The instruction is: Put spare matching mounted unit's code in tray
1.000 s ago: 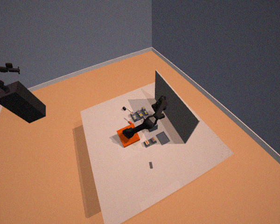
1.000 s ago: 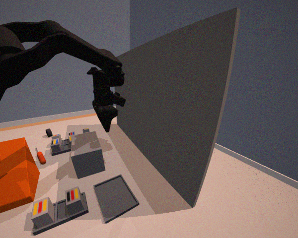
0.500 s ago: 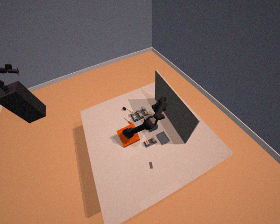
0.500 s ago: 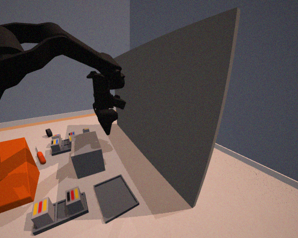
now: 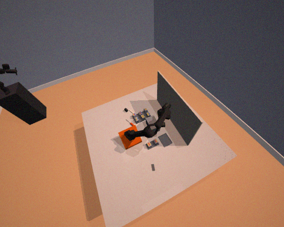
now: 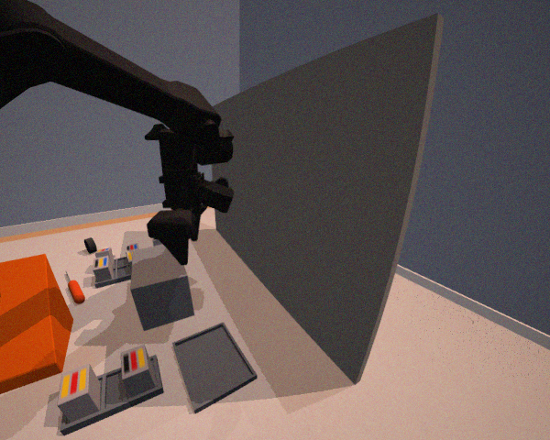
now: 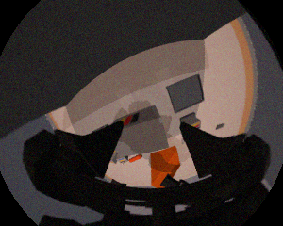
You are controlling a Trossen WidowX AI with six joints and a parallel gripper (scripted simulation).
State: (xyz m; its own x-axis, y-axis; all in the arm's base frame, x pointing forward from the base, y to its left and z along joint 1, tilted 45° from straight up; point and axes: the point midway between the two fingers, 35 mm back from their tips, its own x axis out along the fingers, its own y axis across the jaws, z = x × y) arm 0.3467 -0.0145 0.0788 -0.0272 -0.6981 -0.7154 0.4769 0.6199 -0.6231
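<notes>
My gripper tip is 130 mm past the spare, 110 mm to the left of it and 100 mm above it. From my gripper tip the other things lie so: flat grey tray: 140 mm to the right, 140 mm below, 30 mm behind; tall dark panel: 170 mm ahead, 90 mm above, 50 mm to the left; grey mounted unit: 90 mm below, 80 mm to the left, 60 mm behind.
</notes>
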